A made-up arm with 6 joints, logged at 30 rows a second.
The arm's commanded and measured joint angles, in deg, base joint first. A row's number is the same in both.
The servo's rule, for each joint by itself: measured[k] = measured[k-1] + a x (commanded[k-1-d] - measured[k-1]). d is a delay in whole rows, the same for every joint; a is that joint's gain. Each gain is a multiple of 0.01, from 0.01 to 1. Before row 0 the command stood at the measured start. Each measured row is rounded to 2 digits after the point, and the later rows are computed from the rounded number. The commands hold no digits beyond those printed.
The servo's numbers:
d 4
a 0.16 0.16 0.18 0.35 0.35 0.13
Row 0, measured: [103.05 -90.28 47.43 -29.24 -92.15 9.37]
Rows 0 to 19, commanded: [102.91 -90.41 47.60 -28.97 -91.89 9.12]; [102.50 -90.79 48.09 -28.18 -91.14 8.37]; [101.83 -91.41 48.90 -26.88 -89.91 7.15]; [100.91 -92.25 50.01 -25.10 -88.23 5.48]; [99.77 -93.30 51.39 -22.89 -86.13 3.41]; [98.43 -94.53 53.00 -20.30 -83.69 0.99]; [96.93 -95.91 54.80 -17.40 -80.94 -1.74]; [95.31 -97.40 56.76 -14.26 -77.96 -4.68]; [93.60 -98.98 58.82 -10.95 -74.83 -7.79]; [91.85 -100.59 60.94 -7.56 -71.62 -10.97]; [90.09 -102.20 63.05 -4.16 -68.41 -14.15]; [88.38 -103.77 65.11 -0.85 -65.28 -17.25]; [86.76 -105.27 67.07 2.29 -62.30 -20.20]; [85.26 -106.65 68.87 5.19 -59.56 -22.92]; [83.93 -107.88 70.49 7.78 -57.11 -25.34]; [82.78 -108.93 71.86 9.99 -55.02 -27.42]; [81.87 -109.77 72.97 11.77 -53.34 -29.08]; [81.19 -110.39 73.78 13.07 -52.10 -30.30]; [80.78 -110.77 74.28 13.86 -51.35 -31.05]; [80.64 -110.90 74.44 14.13 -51.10 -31.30]
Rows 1 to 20, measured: [103.05 -90.28 47.43 -29.24 -92.15 9.37]; [103.05 -90.28 47.43 -29.24 -92.15 9.37]; [103.05 -90.28 47.43 -29.24 -92.15 9.37]; [103.05 -90.28 47.43 -29.24 -92.15 9.37]; [103.03 -90.30 47.46 -29.15 -92.06 9.34]; [102.95 -90.38 47.57 -28.81 -91.74 9.21]; [102.77 -90.54 47.81 -28.13 -91.10 8.94]; [102.47 -90.81 48.21 -27.07 -90.10 8.49]; [102.04 -91.21 48.78 -25.61 -88.71 7.83]; [101.46 -91.74 49.54 -23.75 -86.95 6.94]; [100.74 -92.41 50.49 -21.53 -84.85 5.81]; [99.87 -93.21 51.62 -18.99 -82.44 4.45]; [98.87 -94.13 52.92 -16.18 -79.78 2.86]; [97.75 -95.16 54.36 -13.16 -76.92 1.06]; [96.52 -96.29 55.92 -10.01 -73.94 -0.92]; [95.22 -97.49 57.57 -6.80 -70.91 -3.04]; [93.87 -98.73 59.28 -3.62 -67.90 -5.27]; [92.49 -100.00 61.01 -0.54 -64.98 -7.56]; [91.12 -101.26 62.72 2.37 -62.23 -9.87]; [89.79 -102.49 64.37 5.04 -59.71 -12.15]
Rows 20 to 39, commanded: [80.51 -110.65 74.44 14.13 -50.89 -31.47]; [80.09 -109.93 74.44 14.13 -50.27 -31.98]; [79.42 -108.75 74.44 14.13 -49.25 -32.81]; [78.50 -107.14 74.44 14.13 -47.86 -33.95]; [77.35 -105.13 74.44 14.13 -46.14 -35.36]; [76.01 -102.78 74.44 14.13 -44.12 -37.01]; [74.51 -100.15 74.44 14.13 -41.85 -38.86]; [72.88 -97.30 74.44 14.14 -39.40 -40.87]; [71.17 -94.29 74.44 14.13 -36.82 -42.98]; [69.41 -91.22 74.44 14.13 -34.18 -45.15]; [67.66 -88.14 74.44 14.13 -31.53 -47.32]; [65.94 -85.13 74.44 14.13 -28.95 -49.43]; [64.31 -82.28 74.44 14.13 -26.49 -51.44]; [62.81 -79.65 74.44 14.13 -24.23 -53.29]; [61.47 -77.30 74.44 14.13 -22.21 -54.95]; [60.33 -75.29 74.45 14.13 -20.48 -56.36]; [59.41 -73.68 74.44 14.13 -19.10 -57.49]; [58.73 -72.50 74.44 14.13 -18.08 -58.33]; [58.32 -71.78 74.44 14.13 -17.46 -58.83]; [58.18 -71.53 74.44 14.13 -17.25 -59.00]
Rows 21 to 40, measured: [88.52 -103.65 65.92 7.40 -57.48 -14.35]; [87.35 -104.73 67.33 9.38 -55.60 -16.42]; [86.30 -105.70 68.58 10.95 -54.11 -18.32]; [85.39 -106.53 69.63 12.06 -53.06 -20.01]; [84.61 -107.19 70.50 12.78 -52.30 -21.50]; [83.89 -107.63 71.21 13.25 -51.59 -22.86]; [83.17 -107.81 71.79 13.56 -50.77 -24.15]; [82.42 -107.70 72.27 13.76 -49.75 -25.42]; [81.61 -107.29 72.66 13.89 -48.49 -26.71]; [80.71 -106.57 72.98 13.97 -46.96 -28.05]; [79.72 -105.54 73.24 14.03 -45.17 -29.46]; [78.63 -104.22 73.46 14.07 -43.15 -30.94]; [77.44 -102.63 73.64 14.09 -40.93 -32.51]; [76.16 -100.80 73.78 14.10 -38.57 -34.15]; [74.80 -98.77 73.90 14.11 -36.11 -35.86]; [73.38 -96.59 74.00 14.12 -33.60 -37.62]; [71.93 -94.30 74.08 14.12 -31.11 -39.42]; [70.47 -91.96 74.14 14.12 -28.70 -41.22]; [69.03 -89.61 74.19 14.12 -26.43 -43.00]; [67.64 -87.32 74.24 14.12 -24.35 -44.74]
